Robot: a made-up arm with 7 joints.
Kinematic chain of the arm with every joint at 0, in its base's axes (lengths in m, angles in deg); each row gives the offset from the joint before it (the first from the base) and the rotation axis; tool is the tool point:
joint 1: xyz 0 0.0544 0 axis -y
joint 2: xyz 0 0.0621 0 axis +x
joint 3: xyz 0 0 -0.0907 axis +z
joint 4: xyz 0 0 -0.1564 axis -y
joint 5: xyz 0 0 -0.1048 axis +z
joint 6: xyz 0 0 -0.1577 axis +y
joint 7: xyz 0 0 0 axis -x
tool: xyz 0 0 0
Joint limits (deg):
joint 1: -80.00..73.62
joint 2: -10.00..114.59
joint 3: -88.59..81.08
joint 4: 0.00..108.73
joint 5: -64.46..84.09
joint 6: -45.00..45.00
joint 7: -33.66..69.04
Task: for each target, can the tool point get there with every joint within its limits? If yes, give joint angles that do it. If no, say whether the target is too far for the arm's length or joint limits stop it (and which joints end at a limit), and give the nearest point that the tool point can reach.
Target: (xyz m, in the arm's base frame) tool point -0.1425 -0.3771 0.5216
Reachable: no: too far | nearest point 0.1681 -0.0974 0.1195 | short by 0.580 m
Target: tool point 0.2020 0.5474 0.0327
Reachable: yes | joints -40.75 95.80 40.44 41.23 -51.46 1.76 41.87
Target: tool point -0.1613 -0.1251 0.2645
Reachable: no: joint limits stop it (at a limit: joint 2, joint 3, joint 4) | nearest point -0.1529 0.1623 0.2507 | short by 0.288 m
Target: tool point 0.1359 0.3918 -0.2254
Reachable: yes | joints -68.15 103.19 -4.77 83.31 68.24 -30.88 21.21
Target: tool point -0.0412 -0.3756 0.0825
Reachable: no: joint limits stop it (at a limit: joint 1, joint 2, joint 3) | nearest point -0.1258 -0.1625 -0.0285 | short by 0.255 m
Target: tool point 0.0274 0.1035 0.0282
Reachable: no: joint limits stop it (at a limit: joint 1, joint 2, joint 4) | nearest point 0.2104 0.0230 0.1879 | short by 0.256 m
